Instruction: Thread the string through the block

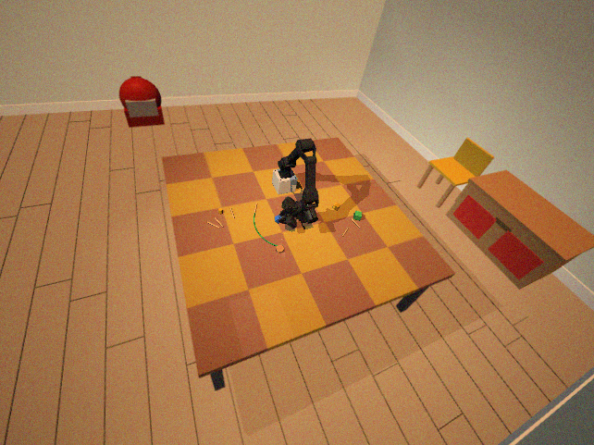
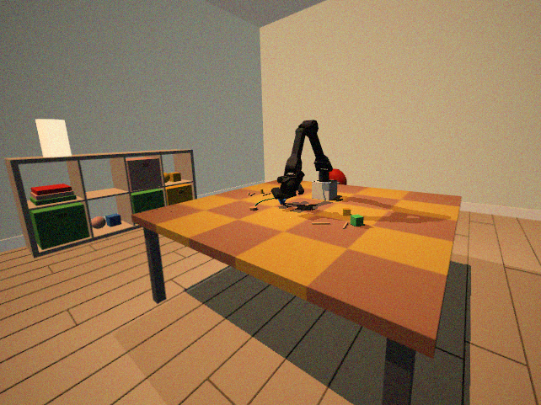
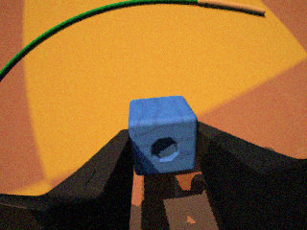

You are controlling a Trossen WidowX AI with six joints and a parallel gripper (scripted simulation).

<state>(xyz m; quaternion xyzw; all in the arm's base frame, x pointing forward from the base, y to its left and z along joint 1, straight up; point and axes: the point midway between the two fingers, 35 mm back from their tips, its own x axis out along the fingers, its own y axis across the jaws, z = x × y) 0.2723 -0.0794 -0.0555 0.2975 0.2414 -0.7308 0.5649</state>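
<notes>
Now: gripper tip right at the blue cube. The rest, counted from my gripper tip: round wooden button: 180 mm ahead, 40 mm to the right, 20 mm below; then thin wooden stick: 110 mm behind, 100 mm to the right, 20 mm below; then yellow cube: 370 mm to the left, 40 mm behind, 10 mm below.
</notes>
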